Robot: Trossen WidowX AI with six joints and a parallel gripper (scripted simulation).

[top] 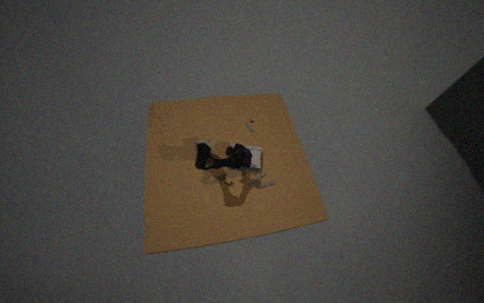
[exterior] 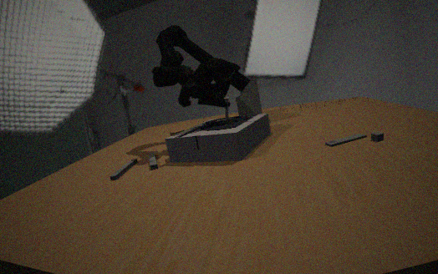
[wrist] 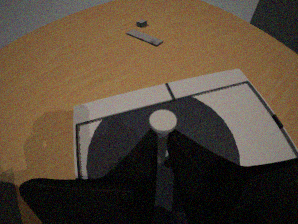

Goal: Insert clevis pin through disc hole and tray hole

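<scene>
Right now my gripper tip is 5 cm above the dark aluminium disc. The rest, counted from my gripper tip: rimmed steel tray (3 cm ahead, 2 cm to the right, 6 cm below); small block (19 cm ahead, 35 cm to the left, 10 cm below); steel clevis pin (1 cm to the right, 1 cm below).
</scene>
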